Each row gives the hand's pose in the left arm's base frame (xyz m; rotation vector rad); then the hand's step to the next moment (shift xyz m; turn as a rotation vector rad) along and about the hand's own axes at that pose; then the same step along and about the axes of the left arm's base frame.
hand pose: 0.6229 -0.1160 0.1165 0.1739 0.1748 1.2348
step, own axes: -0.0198 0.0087 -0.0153 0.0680 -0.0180 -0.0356
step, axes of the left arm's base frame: -0.0178 -0.0154 -0.0122 0.0303 0.0599 -0.0413
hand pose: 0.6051 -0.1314 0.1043 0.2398 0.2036 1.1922
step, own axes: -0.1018 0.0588 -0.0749 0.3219 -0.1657 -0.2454
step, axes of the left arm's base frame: -0.1098 -0.0687 -0.0515 0.1933 0.2615 -0.2925
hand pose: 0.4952 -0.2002 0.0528 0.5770 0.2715 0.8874
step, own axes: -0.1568 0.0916 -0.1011 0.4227 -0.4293 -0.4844
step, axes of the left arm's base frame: -0.2010 -0.0426 -0.0313 0.3182 0.2973 -0.6387
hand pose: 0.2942 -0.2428 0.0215 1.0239 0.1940 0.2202
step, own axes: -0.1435 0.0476 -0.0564 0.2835 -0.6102 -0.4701
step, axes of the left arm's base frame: -0.1570 0.0313 0.0206 0.2046 0.1571 -0.7792
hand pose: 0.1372 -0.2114 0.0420 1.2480 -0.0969 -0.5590
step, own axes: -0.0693 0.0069 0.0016 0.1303 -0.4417 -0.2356
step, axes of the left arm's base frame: -0.0580 0.0313 0.0227 0.0451 0.0565 -0.5122
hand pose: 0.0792 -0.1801 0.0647 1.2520 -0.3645 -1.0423
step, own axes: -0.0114 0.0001 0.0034 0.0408 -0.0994 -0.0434
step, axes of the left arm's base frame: -0.0084 0.0071 0.0046 0.0091 -0.0022 -0.1155
